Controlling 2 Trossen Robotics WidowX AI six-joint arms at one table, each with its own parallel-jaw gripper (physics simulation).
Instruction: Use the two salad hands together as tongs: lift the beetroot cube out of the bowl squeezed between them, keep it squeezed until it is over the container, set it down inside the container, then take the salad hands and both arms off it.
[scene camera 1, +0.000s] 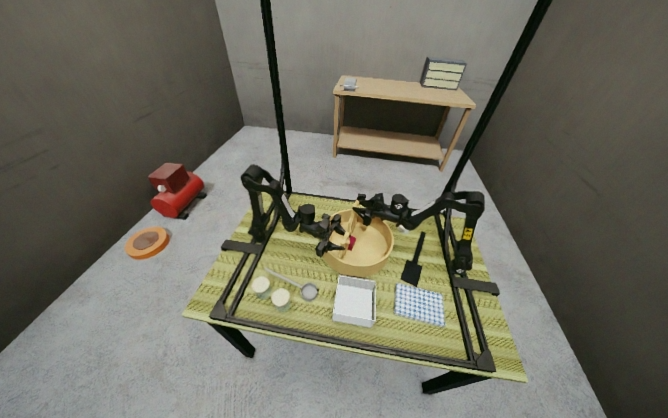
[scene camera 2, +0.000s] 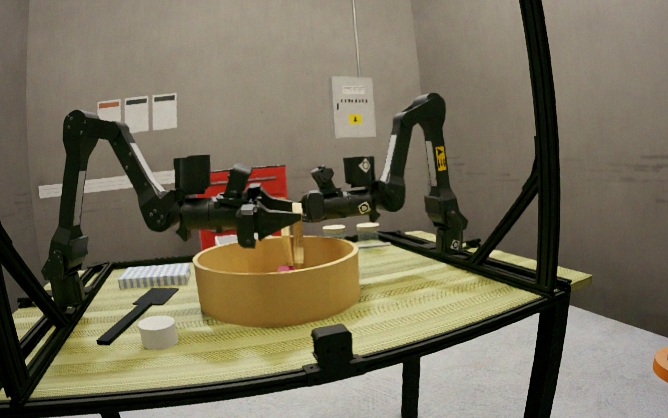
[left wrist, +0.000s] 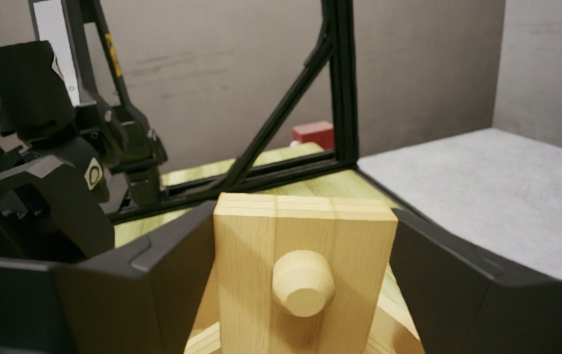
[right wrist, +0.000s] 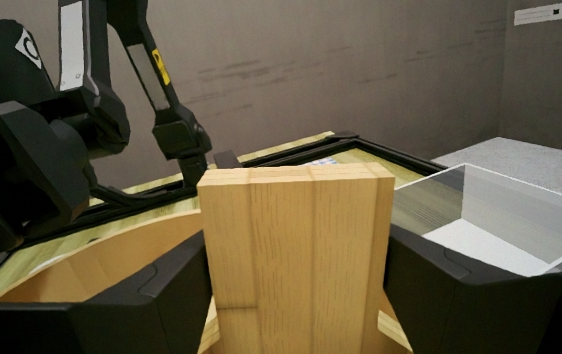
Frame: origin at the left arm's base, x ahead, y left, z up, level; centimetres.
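Seen in the pictures: left gripper, fingertip midpoint: (scene camera 1: 354, 204) (scene camera 2: 300, 211) (left wrist: 302, 216); right gripper, fingertip midpoint: (scene camera 1: 348, 242) (right wrist: 293, 231); left arm's base, link origin: (scene camera 1: 456, 268) (scene camera 2: 69, 302) (right wrist: 198, 180); right arm's base, link origin: (scene camera 1: 260, 237) (scene camera 2: 449, 251) (left wrist: 150, 197).
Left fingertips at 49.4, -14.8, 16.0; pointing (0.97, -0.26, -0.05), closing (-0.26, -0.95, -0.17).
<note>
Offsets run from my left fingertips to a thing's top centre, as dx, dy, dz.
The beetroot cube @[-0.5, +10.8, -12.6] (scene camera 1: 352, 243) (scene camera 2: 286, 269) is low inside the round wooden bowl @[-3.2, +10.1, -8.6] (scene camera 1: 362, 268) (scene camera 2: 280, 300), beside the lower ends of the salad hands; whether both touch it is unclear. My left gripper (scene camera 1: 358, 207) (scene camera 2: 297, 210) is shut on one salad hand @[-1.2, +1.8, +1.2] (left wrist: 245, 270), whose handle has a round knob. My right gripper (scene camera 1: 344, 239) is shut on the other salad hand @[+1.2, +19.3, +1.2] (right wrist: 285, 250). Both hands reach down into the bowl. Their lower ends are hidden in the wrist views. The white container @[-5.2, +38.0, -10.3] (scene camera 1: 354, 302) (right wrist: 500, 245) stands in front of the bowl in scene camera 1.
A blue checked cloth @[-30.4, +33.9, -15.4] (scene camera 1: 419, 305) (scene camera 2: 154, 276) and a black spatula @[-32.6, +9.9, -17.1] (scene camera 1: 412, 272) (scene camera 2: 156, 296) lie right of the container and bowl in scene camera 1. A ladle @[+21.4, +34.2, -14.9] (scene camera 1: 309, 291) and two jars @[+30.7, +39.6, -10.9] (scene camera 1: 260, 285) @[+21.7, +42.9, -10.9] (scene camera 1: 280, 298) are at the left. A white round pot @[-27.4, -5.9, -14.5] (scene camera 2: 158, 332) stands near the bowl.
</note>
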